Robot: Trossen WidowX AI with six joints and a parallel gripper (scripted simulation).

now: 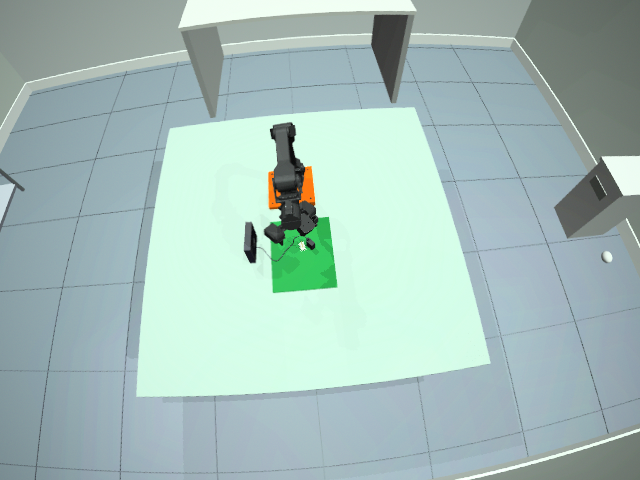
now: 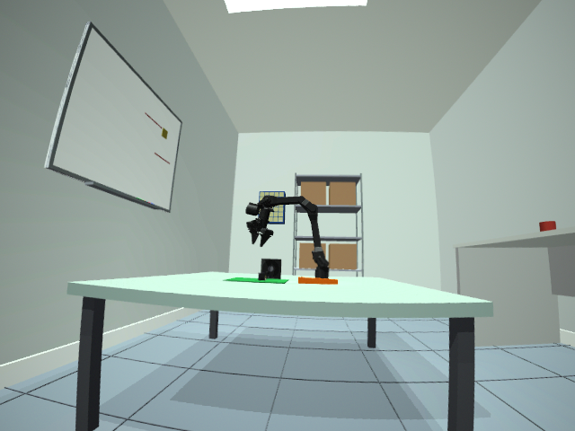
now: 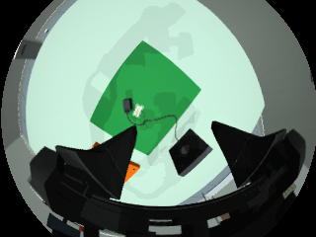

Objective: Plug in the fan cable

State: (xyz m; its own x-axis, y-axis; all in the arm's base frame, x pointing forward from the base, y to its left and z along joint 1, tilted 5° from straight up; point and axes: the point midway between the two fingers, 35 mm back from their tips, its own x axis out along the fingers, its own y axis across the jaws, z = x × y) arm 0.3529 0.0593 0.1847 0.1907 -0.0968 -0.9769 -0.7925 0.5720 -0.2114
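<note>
Now: gripper tip 6 cm past the black plug, 5 cm to the right of it and 16 cm above it. Also, from my gripper tip: white four-pin header 6 cm behind, 2 cm to the left, 19 cm below; green board 3 cm behind, 2 cm to the left, 20 cm below; black fan 2 cm behind, 16 cm to the right, 13 cm below.
</note>
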